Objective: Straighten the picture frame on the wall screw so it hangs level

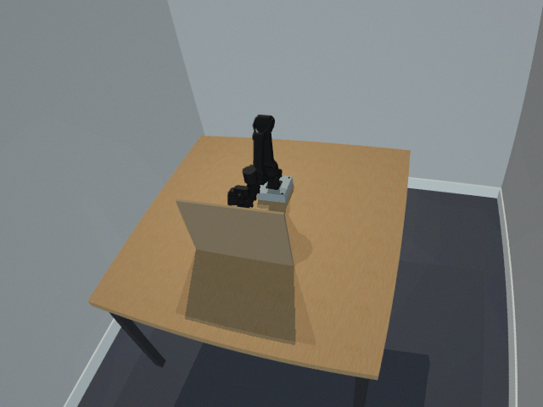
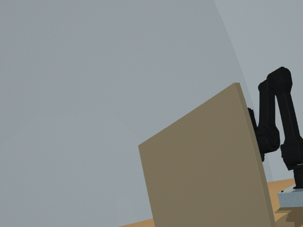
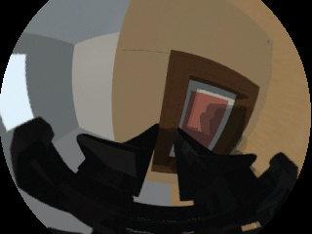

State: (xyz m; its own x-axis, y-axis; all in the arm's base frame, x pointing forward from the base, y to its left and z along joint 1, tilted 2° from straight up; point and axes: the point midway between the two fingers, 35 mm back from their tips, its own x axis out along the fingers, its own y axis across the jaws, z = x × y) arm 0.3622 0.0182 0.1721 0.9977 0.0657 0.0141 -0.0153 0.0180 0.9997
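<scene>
The picture frame is 10 mm ahead of my gripper tip and 50 mm below it. Also, from my gripper tip: wall panel (20 mm ahead, 10 mm to the right, 60 mm below).
</scene>
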